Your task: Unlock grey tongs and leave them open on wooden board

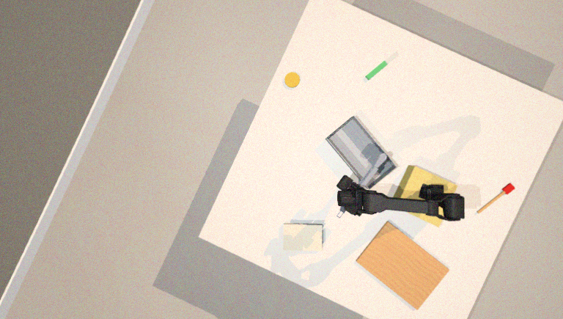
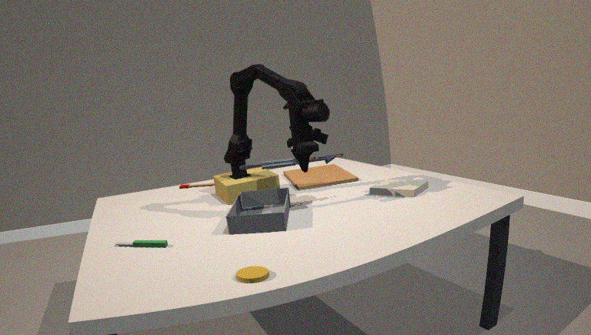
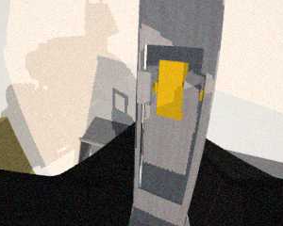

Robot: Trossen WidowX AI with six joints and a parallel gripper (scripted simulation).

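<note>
Right now my gripper tip is 1 cm short of the yellow lock piece, 3 cm to the right of it and 4 cm below it. The rest, counted from my gripper tip: grey roasting tin 17 cm to the right, 9 cm below; wooden board 34 cm behind, 27 cm to the left, 11 cm below; cream slab 14 cm ahead, 29 cm to the left, 10 cm below.
</note>
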